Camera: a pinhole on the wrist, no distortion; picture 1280 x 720 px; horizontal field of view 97.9 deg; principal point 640.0 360.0 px. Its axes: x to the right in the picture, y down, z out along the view. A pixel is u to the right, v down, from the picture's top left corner.
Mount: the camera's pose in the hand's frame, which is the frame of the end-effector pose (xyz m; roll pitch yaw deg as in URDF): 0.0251 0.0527 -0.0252 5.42 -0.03 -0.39
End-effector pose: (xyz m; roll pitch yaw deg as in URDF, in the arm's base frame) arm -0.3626 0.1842 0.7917 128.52 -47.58 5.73
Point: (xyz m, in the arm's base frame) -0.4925 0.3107 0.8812
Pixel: behind the camera
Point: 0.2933 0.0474 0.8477
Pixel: 1166 103
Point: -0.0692 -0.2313 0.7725
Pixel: 788 492
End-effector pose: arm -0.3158 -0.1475 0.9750 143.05 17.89 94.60
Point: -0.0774 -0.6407 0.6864
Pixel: 172 238
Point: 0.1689 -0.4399 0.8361
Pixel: 287 618
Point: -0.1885 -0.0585 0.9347
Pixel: 947 644
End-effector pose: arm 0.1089 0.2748 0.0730 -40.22 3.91 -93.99
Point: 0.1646 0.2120 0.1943
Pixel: 727 119
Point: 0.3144 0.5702 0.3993
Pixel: 128 252
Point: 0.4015 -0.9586 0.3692
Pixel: outside the picture
